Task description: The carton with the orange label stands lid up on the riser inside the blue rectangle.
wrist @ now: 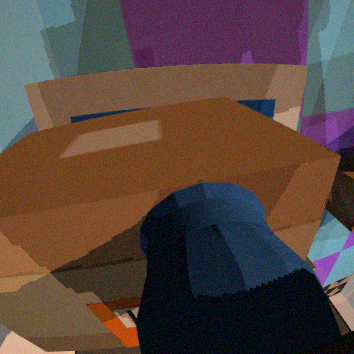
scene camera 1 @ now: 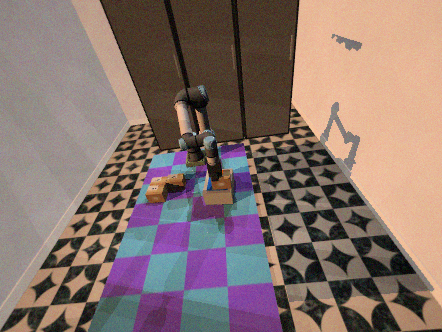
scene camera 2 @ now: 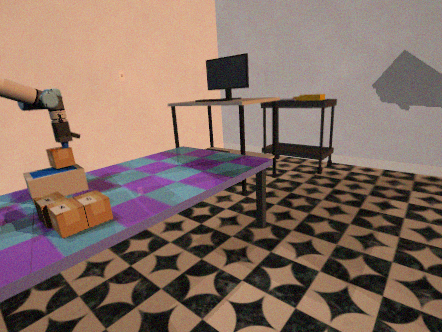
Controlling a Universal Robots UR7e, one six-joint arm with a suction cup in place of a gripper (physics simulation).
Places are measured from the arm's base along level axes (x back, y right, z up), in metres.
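Where they show: end effector, tool point: (wrist: 198,206) (scene camera 2: 66,150); arm's base, origin of the base link: (scene camera 1: 195,156).
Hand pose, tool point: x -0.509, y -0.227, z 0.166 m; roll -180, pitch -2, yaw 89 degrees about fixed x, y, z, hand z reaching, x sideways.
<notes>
Things, the pixels of their top centre, and the offset from my tool point. Level surfaces: height alone.
- carton with the orange label, middle of its top: (wrist: 139,307) (scene camera 2: 58,148) (scene camera 1: 220,174) dx +0.028, dy -0.027, dz +0.014 m
- riser, middle of its top: (wrist: 184,214) (scene camera 2: 53,170) (scene camera 1: 218,180) dx +0.085, dy +0.002, dz -0.093 m
- blue rectangle, middle of its top: (wrist: 184,214) (scene camera 2: 53,170) (scene camera 1: 218,180) dx +0.085, dy +0.002, dz -0.093 m
- checkered table, its level: dz -0.213 m
The carton with the orange label (scene camera 1: 221,182) (scene camera 2: 61,157) (wrist: 190,150) hangs on my suction gripper (scene camera 1: 216,177) (scene camera 2: 65,145) (wrist: 202,192). The cup touches its upper face, and part of the orange label (wrist: 125,332) shows beside the cup in the wrist view. The carton looks about level, directly over the riser (scene camera 1: 218,196) (scene camera 2: 60,184) (wrist: 165,85), very close to its top; I cannot tell whether they touch. The blue rectangle (scene camera 1: 209,184) (scene camera 2: 44,174) (wrist: 264,106) on the riser's top is partly hidden by the carton.
Three other brown cartons (scene camera 1: 156,194) (scene camera 2: 70,218) stand close together on the checkered table (scene camera 1: 206,267) (scene camera 2: 170,175), beside the riser. A desk with a monitor (scene camera 2: 227,72) and a dark cart (scene camera 2: 300,104) stand beyond the table. A tall wardrobe (scene camera 1: 210,65) stands behind the arm.
</notes>
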